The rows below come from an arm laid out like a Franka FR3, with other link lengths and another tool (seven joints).
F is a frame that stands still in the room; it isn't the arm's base.
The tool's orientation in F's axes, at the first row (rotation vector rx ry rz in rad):
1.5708 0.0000 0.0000
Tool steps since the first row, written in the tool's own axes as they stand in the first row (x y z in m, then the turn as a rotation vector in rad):
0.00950 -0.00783 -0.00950 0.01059 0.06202 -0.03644
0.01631 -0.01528 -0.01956 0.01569 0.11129 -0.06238
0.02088 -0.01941 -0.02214 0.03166 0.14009 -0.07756
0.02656 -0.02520 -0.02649 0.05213 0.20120 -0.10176
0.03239 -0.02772 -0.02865 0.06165 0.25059 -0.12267
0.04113 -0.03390 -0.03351 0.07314 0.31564 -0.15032
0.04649 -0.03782 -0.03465 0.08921 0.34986 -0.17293
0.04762 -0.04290 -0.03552 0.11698 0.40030 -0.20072
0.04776 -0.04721 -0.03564 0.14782 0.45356 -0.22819
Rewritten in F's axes. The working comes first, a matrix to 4 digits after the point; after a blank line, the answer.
The tool's axes in the first row as the columns of a matrix, in F's axes (used below as rounded here):
1.0000 0.0000 0.0000
0.0000 0.0000 -1.0000
0.0000 1.0000 0.0000

0.00950 0.00950 -0.00783 0.01059 0.03644 0.06202
0.01631 0.01956 -0.01528 0.01569 0.06238 0.11129
0.02088 0.02214 -0.01941 0.03166 0.07756 0.14009
0.02656 0.02649 -0.02520 0.05213 0.10176 0.20120
0.03239 0.02865 -0.02772 0.06165 0.12267 0.25059
0.04113 0.03351 -0.03390 0.07314 0.15032 0.31564
0.04649 0.03465 -0.03782 0.08921 0.17293 0.34986
0.04762 0.03552 -0.04290 0.11698 0.20072 0.40030
0.04776 0.03564 -0.04721 0.14782 0.22819 0.45356

